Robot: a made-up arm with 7 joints. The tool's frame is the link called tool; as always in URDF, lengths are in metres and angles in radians. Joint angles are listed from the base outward. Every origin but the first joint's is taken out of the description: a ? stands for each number. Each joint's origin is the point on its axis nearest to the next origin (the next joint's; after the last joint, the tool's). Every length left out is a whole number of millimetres.
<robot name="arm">
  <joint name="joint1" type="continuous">
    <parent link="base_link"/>
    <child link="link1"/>
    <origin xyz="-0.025 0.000 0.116" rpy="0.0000 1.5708 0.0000"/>
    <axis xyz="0 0 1"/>
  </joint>
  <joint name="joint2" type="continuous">
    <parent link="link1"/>
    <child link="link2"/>
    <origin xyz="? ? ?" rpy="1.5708 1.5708 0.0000"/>
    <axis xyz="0 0 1"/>
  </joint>
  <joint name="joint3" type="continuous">
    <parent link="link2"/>
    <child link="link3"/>
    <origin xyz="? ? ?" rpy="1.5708 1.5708 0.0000"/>
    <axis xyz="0 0 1"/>
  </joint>
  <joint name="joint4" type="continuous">
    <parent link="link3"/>
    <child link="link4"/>
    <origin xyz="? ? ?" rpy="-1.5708 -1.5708 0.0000"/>
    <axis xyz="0 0 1"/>
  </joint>
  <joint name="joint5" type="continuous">
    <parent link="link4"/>
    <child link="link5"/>
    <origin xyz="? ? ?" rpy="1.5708 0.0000 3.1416"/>
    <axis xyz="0 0 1"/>
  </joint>
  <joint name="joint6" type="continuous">
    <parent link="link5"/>
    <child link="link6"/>
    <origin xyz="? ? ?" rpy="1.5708 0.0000 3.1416"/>
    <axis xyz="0 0 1"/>
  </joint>
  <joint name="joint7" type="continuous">
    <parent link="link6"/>
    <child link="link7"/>
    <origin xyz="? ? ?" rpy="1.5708 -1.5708 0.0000"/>
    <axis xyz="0 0 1"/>
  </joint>
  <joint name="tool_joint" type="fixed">
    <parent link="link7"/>
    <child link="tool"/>
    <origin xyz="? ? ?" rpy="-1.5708 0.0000 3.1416"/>
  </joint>
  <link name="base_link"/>
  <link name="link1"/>
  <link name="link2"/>
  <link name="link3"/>
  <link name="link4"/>
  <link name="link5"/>
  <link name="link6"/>
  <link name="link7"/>
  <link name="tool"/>
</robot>
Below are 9 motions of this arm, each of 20 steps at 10 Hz.
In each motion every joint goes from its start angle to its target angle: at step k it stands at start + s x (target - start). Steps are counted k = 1, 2, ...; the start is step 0. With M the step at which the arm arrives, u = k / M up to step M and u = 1 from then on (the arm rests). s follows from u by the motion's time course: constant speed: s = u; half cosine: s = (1 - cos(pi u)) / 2; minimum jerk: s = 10 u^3 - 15 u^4 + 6 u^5.
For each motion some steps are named. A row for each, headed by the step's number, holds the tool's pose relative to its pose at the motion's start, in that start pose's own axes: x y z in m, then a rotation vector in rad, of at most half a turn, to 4 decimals.
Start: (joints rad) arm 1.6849 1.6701 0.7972 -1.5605 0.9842 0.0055 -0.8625
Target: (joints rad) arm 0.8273 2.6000 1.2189 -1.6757 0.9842 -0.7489 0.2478
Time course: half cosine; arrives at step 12
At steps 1, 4, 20:
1: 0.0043 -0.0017 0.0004 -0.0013 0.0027 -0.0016
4: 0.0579 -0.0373 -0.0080 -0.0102 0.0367 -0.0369
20: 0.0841 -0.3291 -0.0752 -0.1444 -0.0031 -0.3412

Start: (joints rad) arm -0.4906 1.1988 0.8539 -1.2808 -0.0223 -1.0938 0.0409
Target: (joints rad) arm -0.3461 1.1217 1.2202 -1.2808 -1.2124 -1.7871 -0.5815
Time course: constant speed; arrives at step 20
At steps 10, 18, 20:
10: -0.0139 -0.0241 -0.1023 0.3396 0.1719 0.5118
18: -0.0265 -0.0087 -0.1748 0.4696 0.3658 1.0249
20: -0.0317 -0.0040 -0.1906 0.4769 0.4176 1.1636

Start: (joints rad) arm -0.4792 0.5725 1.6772 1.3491 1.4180 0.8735 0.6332
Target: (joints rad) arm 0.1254 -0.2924 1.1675 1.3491 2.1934 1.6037 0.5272
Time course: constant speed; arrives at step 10
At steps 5, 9, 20:
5: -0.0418 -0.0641 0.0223 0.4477 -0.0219 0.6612
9: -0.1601 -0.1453 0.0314 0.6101 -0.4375 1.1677
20: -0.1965 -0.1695 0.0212 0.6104 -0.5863 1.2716

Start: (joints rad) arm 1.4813 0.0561 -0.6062 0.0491 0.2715 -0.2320 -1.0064
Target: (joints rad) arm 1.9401 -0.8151 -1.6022 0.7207 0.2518 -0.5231 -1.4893
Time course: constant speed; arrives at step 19
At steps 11, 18, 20:
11: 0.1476 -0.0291 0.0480 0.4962 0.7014 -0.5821
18: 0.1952 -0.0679 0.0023 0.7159 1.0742 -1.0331
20: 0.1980 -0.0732 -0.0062 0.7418 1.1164 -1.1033

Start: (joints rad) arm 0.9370 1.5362 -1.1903 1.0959 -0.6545 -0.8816 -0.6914
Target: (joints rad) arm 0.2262 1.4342 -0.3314 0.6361 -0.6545 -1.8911 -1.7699
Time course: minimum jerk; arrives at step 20
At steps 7, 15, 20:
7: 0.0120 0.0785 -0.0356 0.0487 0.1611 0.5245
15: -0.1319 0.0710 -0.1470 -0.6441 0.9379 2.0071
20: -0.1330 0.0273 -0.1521 -0.8653 1.0716 2.2032

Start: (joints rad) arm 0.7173 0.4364 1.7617 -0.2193 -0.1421 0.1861 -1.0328
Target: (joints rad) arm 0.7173 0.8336 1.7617 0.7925 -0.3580 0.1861 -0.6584
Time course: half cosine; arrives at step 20
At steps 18, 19, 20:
18: 0.2621 -0.3012 -0.0755 -1.1312 -0.4711 -0.7816
19: 0.2628 -0.3077 -0.0743 -1.1576 -0.4768 -0.7895
20: 0.2630 -0.3098 -0.0739 -1.1665 -0.4787 -0.7921

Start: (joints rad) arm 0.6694 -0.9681 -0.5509 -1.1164 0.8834 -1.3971 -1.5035
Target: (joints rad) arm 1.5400 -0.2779 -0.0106 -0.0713 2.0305 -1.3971 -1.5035
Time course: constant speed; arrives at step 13
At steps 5, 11, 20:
5: -0.1538 0.1170 -0.0656 0.6521 0.2295 -0.4315
11: -0.2989 0.1312 -0.0542 1.0727 0.3225 -1.0249
20: -0.3435 0.1028 -0.0411 1.1210 0.2966 -1.1947

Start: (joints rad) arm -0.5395 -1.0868 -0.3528 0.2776 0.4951 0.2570 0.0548
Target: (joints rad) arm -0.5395 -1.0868 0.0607 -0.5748 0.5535 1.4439 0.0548
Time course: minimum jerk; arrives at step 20
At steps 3, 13, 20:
3: -0.0072 0.0040 0.0065 -0.0156 -0.0067 0.0199
13: -0.2632 0.0122 0.1355 -0.4498 -0.3479 0.5190
20: -0.3448 -0.0310 0.1522 -0.5740 -0.5156 0.6415

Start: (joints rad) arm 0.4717 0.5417 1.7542 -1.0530 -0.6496 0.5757 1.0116
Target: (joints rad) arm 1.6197 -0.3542 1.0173 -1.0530 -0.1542 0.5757 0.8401
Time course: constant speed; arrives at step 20
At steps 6, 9, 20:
6: 0.0037 -0.1934 0.1389 -0.0249 -0.2053 -0.3362
9: -0.0320 -0.3140 0.2138 0.0105 -0.2900 -0.5091
20: -0.3907 -0.8105 0.3358 0.4290 -0.4872 -1.0565

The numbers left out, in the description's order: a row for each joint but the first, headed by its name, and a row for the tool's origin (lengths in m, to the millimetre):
joint2: -0.058 -0.155 0.000
joint3: 0.076 -0.266 0.000
joint4: -0.007 -0.103 0.000
joint5: -0.057 0.339 0.000
joint6: 0.065 0.307 0.000
joint7: 0.191 -0.010 0.000
tool: -0.287 0.052 0.000

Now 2 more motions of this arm.
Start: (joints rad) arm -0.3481 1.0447 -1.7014 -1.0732 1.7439 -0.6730 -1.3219
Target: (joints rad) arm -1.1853 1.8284 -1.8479 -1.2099 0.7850 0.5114 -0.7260
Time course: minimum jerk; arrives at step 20
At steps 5, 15, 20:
5: 0.0137 -0.0696 -0.0132 -0.1574 -0.0562 -0.1513
15: -0.1157 -0.2530 0.0321 -1.3174 -0.5684 -0.4779
20: -0.1410 -0.2354 0.0418 -1.4128 -0.6481 -0.4397

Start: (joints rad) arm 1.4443 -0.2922 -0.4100 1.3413 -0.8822 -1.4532 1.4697
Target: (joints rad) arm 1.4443 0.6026 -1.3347 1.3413 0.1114 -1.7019 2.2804
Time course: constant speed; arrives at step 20
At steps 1, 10, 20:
1: -0.0068 0.0235 0.0336 -0.0909 -0.0777 0.0058
10: -0.2012 0.3117 0.2115 -0.8963 -0.8712 0.0295
20: -0.3992 0.5978 0.0040 -1.8851 -1.6850 -0.0699

